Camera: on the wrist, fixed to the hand. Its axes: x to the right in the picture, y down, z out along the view.
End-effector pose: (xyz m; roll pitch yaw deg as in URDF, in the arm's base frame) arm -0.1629 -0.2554 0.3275 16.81 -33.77 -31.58
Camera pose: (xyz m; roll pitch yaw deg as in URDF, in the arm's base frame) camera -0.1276 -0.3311 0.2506 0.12 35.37 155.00
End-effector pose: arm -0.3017 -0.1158 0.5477 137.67 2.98 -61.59
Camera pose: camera -0.1959 -0.0766 0.5601 -124.39 0.72 114.13
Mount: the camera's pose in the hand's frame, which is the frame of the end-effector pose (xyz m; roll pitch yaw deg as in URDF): 0.0152 -0.0737 -0.0850 13.20 0.15 -174.35
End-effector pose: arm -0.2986 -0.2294 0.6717 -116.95 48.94 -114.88
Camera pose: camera -0.3743 -0.2919 0.7287 133.37 -53.98 61.00
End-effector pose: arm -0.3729 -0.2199 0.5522 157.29 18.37 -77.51
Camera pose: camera -0.2680 -0.2276 0.5948 -142.46 -16.25 97.00
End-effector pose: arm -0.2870 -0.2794 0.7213 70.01 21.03 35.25
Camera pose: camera -0.3358 -0.2469 0.6241 -57.40 -15.66 -142.89
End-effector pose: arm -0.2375 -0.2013 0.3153 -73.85 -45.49 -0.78
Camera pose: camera -0.2619 -0.3031 0.3592 88.57 40.08 -178.54
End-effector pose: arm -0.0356 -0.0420 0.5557 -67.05 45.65 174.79
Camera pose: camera -0.0612 0.0678 0.5691 77.48 -50.74 -1.51
